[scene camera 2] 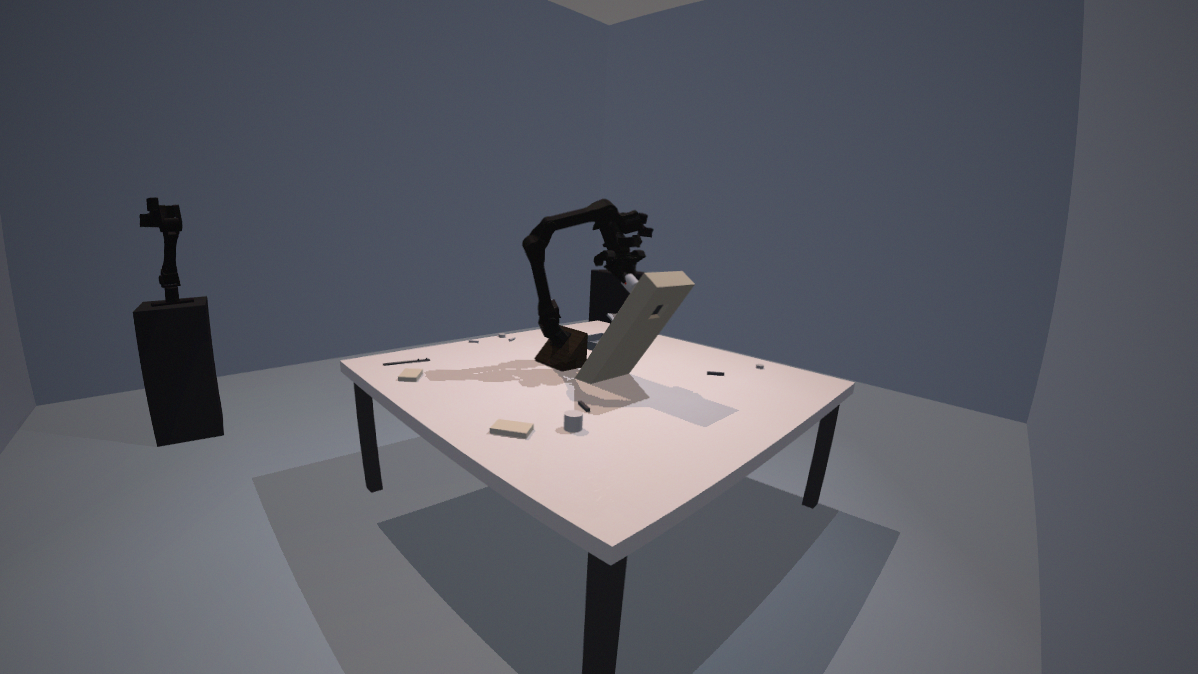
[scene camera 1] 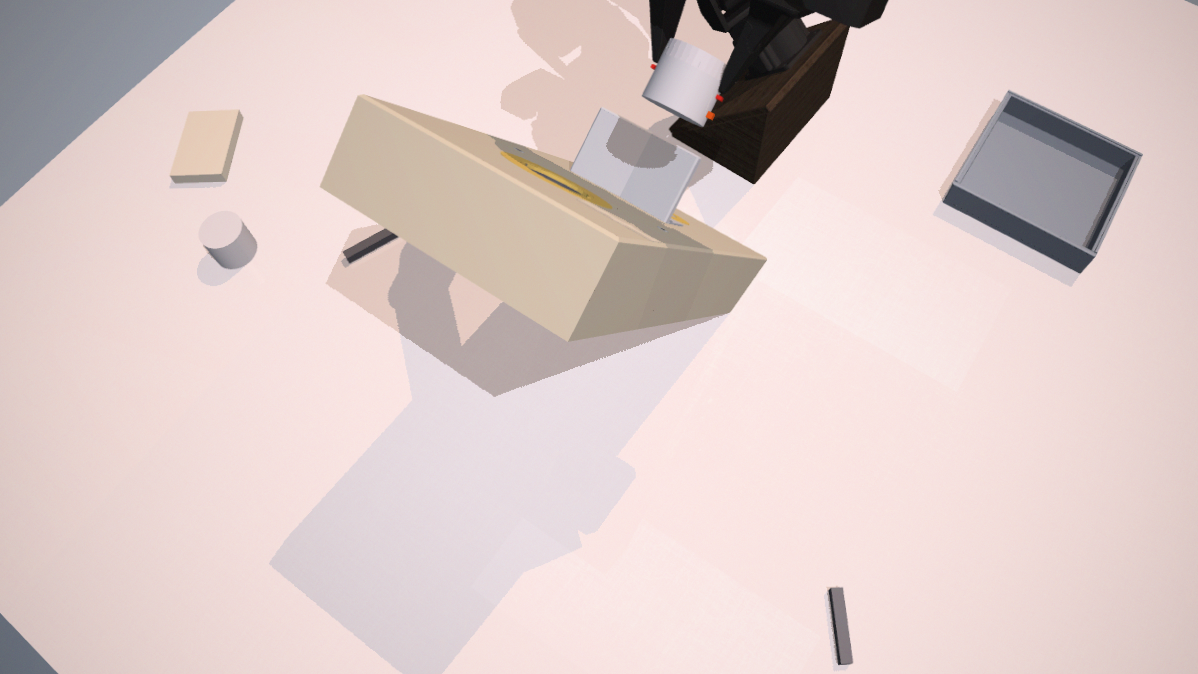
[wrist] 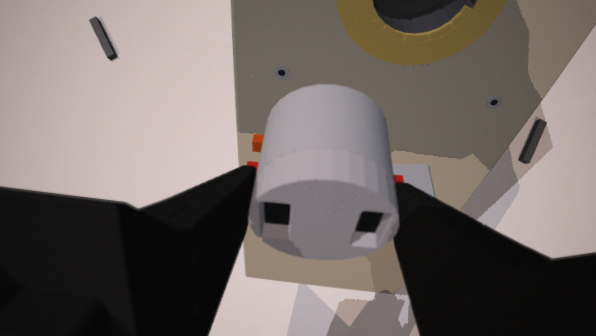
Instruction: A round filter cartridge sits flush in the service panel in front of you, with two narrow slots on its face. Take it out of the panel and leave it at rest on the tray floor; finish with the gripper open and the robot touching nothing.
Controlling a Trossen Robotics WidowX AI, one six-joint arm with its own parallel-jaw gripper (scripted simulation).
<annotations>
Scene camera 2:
my gripper
tan service panel
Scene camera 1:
my gripper
round filter cartridge
grey tray
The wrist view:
my gripper
round filter cartridge
tan service panel
</annotations>
